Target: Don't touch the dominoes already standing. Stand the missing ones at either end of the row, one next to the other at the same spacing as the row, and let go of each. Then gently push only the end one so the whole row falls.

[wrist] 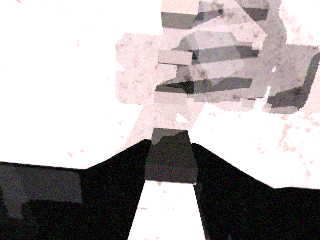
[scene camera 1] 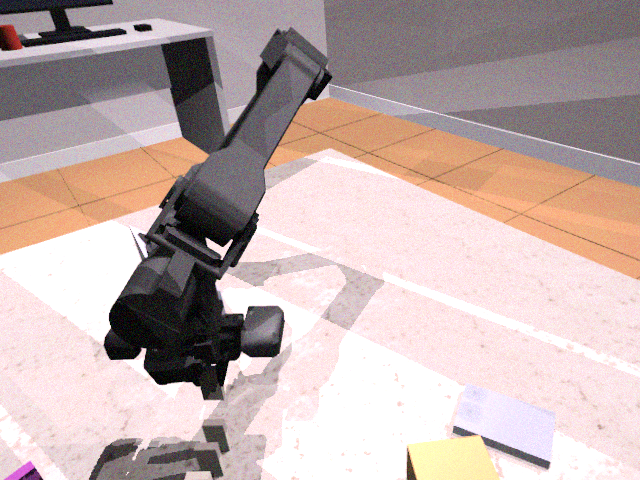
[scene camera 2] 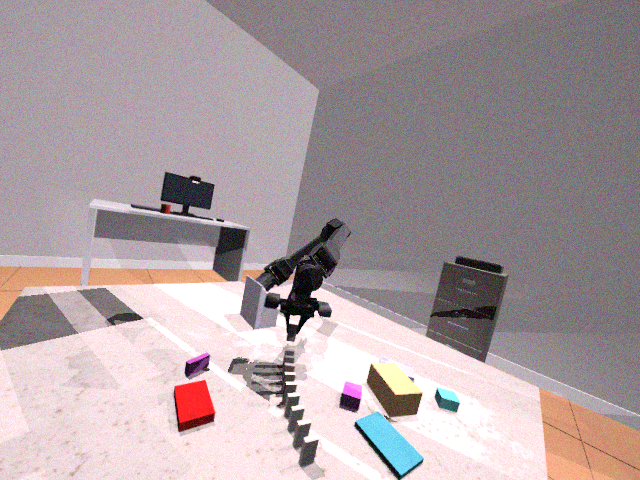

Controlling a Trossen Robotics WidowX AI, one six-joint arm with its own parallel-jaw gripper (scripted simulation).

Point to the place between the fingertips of the gripper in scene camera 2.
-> At 292, 333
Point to a red block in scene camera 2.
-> At 193, 405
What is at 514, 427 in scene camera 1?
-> A grey pad.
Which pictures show the gripper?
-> The wrist view, scene camera 1 and scene camera 2: all of them.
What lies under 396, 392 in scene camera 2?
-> A tan box.
